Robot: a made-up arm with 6 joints. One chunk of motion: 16 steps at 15 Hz.
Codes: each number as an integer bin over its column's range. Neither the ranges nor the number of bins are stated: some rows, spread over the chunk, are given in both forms.
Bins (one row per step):
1: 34 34 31 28 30 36
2: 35 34 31 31 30 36
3: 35 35 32 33 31 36
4: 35 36 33 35 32 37
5: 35 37 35 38 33 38
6: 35 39 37 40 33 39
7: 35 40 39 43 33 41
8: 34 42 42 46 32 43
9: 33 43 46 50 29 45
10: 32 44 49 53 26 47
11: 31 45 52 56 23 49
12: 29 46 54 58 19 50
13: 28 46 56 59 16 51
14: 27 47 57 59 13 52
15: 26 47 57 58 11 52
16: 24 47 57 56 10 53
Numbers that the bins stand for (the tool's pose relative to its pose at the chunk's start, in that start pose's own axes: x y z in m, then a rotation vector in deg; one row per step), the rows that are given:
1: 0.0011 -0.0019 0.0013 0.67 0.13 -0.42
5: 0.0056 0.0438 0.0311 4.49 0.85 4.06
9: -0.0033 0.1352 0.1132 9.07 -0.11 19.73
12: -0.0211 0.1810 0.1729 12.12 -2.49 30.93
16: -0.0433 0.1962 0.1952 11.36 -4.64 37.64
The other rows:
2: 0.0056 -0.0019 0.0013 1.82 0.13 -0.42
3: 0.0056 0.0133 0.0087 2.58 0.37 -0.42
4: 0.0056 0.0286 0.0162 3.35 0.61 1.82
6: 0.0056 0.0743 0.0460 5.25 0.85 6.30
7: 0.0056 0.0895 0.0610 6.40 0.85 10.78
8: 0.0011 0.1200 0.0833 7.54 0.61 15.26
10: -0.0078 0.1505 0.1356 10.21 -0.82 24.21
11: -0.0122 0.1657 0.1579 11.36 -1.54 28.69
13: -0.0256 0.1810 0.1878 12.50 -3.21 33.17
14: -0.0300 0.1962 0.1952 12.50 -3.93 35.40
15: -0.0344 0.1962 0.1952 12.12 -4.40 35.40

